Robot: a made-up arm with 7 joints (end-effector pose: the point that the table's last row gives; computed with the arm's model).
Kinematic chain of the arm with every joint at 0, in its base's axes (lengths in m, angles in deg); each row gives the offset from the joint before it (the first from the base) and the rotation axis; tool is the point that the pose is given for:
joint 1: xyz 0 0 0.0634 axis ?
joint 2: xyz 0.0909 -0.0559 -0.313 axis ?
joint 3: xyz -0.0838 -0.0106 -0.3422 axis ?
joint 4: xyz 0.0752 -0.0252 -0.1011 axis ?
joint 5: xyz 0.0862 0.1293 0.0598 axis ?
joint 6: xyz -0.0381 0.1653 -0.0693 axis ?
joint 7: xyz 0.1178 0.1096 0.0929 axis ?
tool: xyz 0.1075 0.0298 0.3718
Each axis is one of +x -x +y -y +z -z.
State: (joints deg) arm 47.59 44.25 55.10 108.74 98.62 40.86 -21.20
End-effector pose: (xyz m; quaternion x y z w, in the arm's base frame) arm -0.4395 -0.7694 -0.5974 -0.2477 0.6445 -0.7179 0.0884
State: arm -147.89 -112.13 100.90 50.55 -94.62 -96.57 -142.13
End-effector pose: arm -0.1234 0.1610 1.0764 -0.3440 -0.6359 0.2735 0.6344
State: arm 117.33 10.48 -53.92 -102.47 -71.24 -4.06 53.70
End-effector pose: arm -0.7515 -0.2937 0.5067 -0.1704 -0.1477 -0.9103 0.3471
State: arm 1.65 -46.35 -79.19 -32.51 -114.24 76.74 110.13
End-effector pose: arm 0.2479 -0.0193 -0.6902 0.0601 0.6976 0.2043 0.6841
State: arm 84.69 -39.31 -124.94 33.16 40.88 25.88 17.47
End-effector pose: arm -0.3960 -0.2062 0.4131 0.2452 -0.1658 -0.5167 0.8034
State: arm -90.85 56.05 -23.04 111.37 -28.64 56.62 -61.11
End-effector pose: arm 0.3142 -0.7170 0.2355 -0.1644 -0.5126 0.8378 0.0910
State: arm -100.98 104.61 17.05 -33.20 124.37 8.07 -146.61
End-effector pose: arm 0.6358 0.1357 0.8086 -0.0904 -0.2409 0.6991 0.6671
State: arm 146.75 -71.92 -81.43 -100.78 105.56 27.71 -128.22
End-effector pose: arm -0.9831 0.2702 0.6762 -0.1645 -0.6786 -0.5756 0.4257
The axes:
joint 1: +y
joint 2: +z
joint 3: -x
joint 4: +z
joint 5: -x
joint 6: -y
joint 7: +x

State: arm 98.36 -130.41 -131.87 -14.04 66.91 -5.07 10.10
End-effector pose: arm -0.1898 -0.2402 0.4556 -0.2667 -0.0455 -0.7571 0.5946
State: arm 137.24 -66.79 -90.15 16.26 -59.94 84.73 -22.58
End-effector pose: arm -0.0559 0.1338 0.8341 -0.3966 -0.2245 -0.7761 0.4360
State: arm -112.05 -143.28 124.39 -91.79 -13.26 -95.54 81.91
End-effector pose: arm 0.2781 0.0305 0.0714 -0.4330 0.1857 0.7448 0.4725
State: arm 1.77 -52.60 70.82 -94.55 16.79 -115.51 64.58
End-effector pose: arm -0.3301 -0.2952 -0.5016 -0.3891 0.4216 0.8167 0.0622
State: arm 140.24 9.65 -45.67 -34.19 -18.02 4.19 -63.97
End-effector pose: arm -0.6059 0.0693 -0.2334 -0.1558 0.9764 -0.0256 0.1473
